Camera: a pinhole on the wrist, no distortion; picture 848 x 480 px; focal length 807.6 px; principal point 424.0 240.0 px. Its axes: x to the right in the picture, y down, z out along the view. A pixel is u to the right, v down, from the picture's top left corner.
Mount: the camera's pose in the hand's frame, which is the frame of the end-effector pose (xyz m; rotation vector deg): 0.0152 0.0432 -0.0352 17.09 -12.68 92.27
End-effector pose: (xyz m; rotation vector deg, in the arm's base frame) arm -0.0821 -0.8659 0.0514 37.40 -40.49 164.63
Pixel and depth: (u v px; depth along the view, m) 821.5 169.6 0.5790
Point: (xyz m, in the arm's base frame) 0.0442 -1.2604 0.5156
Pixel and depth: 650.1 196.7 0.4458
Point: 0.0235 -1.0808 0.4088
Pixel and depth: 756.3 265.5 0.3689
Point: 0.0268 -1.0944 0.3210
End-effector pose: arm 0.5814 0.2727 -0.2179 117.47 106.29 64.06
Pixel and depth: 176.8 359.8 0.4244
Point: 0.6079 0.4205 -0.5820
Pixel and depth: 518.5 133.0 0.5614
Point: 0.8340 0.5777 -0.5731
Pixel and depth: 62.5 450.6 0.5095
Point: 0.5438 0.4111 -0.7145
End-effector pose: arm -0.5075 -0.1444 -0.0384 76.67 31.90 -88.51
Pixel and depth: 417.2 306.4 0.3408
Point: -0.7055 -0.3561 0.0206
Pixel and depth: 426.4 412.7 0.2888
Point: -0.6706 -0.3113 0.0456
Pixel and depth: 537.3 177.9 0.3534
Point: -0.6707 -0.4184 -0.0089
